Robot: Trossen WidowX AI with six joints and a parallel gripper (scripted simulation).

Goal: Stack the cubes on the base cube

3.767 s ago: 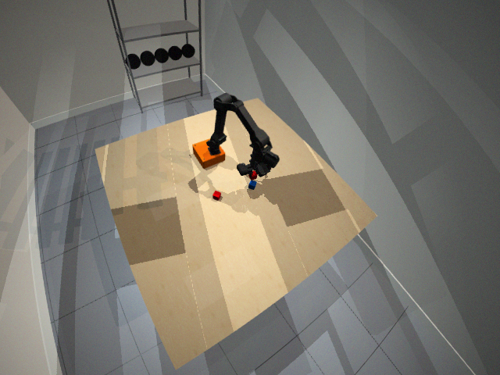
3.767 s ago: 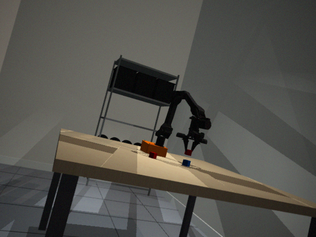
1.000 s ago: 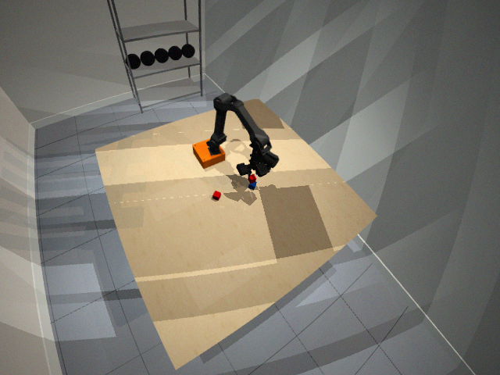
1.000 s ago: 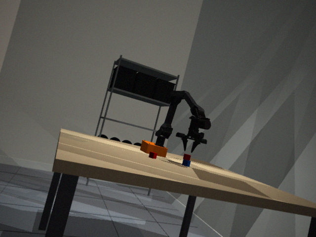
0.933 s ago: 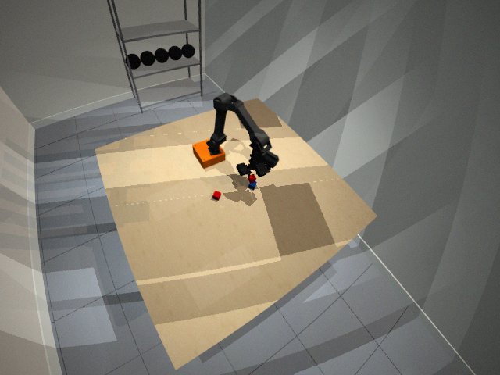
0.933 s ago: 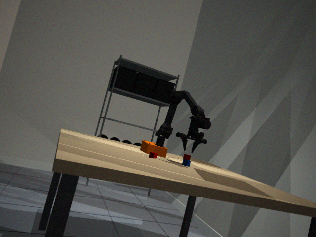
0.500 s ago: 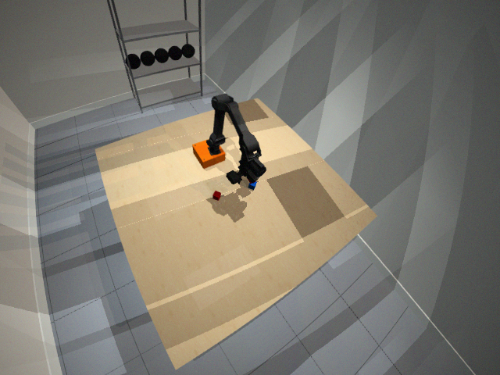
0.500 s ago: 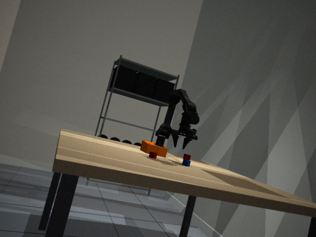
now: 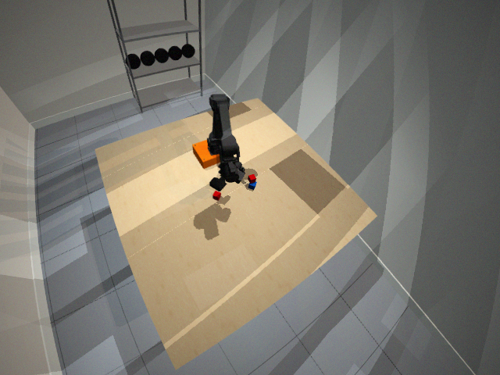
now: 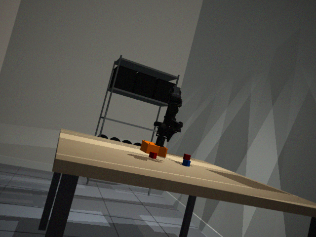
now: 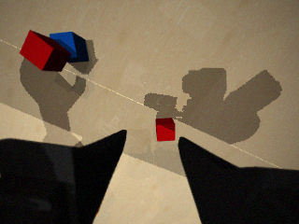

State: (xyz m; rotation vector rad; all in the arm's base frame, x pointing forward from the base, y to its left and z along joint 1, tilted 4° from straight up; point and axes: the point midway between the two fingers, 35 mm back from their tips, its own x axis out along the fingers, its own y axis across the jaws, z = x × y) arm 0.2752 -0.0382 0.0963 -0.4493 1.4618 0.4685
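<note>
The blue cube is 1 cm behind my gripper tip, 17 cm to the left of it and 10 cm below it.
</note>
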